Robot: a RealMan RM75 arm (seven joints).
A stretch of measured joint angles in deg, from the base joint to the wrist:
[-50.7 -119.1 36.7 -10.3 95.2 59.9 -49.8]
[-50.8 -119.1 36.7 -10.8 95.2 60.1 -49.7]
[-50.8 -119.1 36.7 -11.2 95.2 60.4 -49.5]
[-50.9 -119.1 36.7 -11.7 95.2 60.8 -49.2]
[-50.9 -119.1 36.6 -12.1 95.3 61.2 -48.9]
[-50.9 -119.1 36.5 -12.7 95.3 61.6 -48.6]
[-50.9 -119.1 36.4 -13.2 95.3 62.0 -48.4]
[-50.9 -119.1 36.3 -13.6 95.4 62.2 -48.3]
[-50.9 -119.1 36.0 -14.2 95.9 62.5 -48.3]
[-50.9 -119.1 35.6 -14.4 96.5 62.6 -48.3]
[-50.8 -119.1 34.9 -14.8 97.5 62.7 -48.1]
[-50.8 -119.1 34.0 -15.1 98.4 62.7 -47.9]
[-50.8 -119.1 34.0 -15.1 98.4 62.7 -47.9]
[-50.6 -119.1 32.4 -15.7 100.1 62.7 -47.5]
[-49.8 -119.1 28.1 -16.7 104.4 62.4 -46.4]
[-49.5 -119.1 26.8 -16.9 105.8 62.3 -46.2]
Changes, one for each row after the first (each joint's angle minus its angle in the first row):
[-0.1 0.0 0.0 -0.5 0.0 0.2 0.1]
[-0.1 0.0 0.0 -0.9 0.0 0.5 0.3]
[-0.2 0.0 0.0 -1.4 0.0 0.9 0.6]
[-0.2 0.0 -0.1 -1.8 0.1 1.3 0.9]
[-0.2 0.0 -0.2 -2.4 0.1 1.7 1.2]
[-0.2 0.0 -0.3 -2.9 0.1 2.1 1.4]
[-0.2 0.0 -0.4 -3.3 0.2 2.3 1.5]
[-0.2 0.0 -0.7 -3.9 0.7 2.6 1.5]
[-0.2 0.0 -1.1 -4.1 1.3 2.7 1.5]
[-0.1 0.0 -1.8 -4.5 2.3 2.8 1.7]
[-0.1 0.0 -2.7 -4.8 3.2 2.8 1.9]
[-0.1 0.0 -2.7 -4.8 3.2 2.8 1.9]
[0.1 0.0 -4.3 -5.4 4.9 2.8 2.3]
[0.9 0.0 -8.6 -6.4 9.2 2.5 3.4]
[1.2 0.0 -9.9 -6.6 10.6 2.4 3.6]

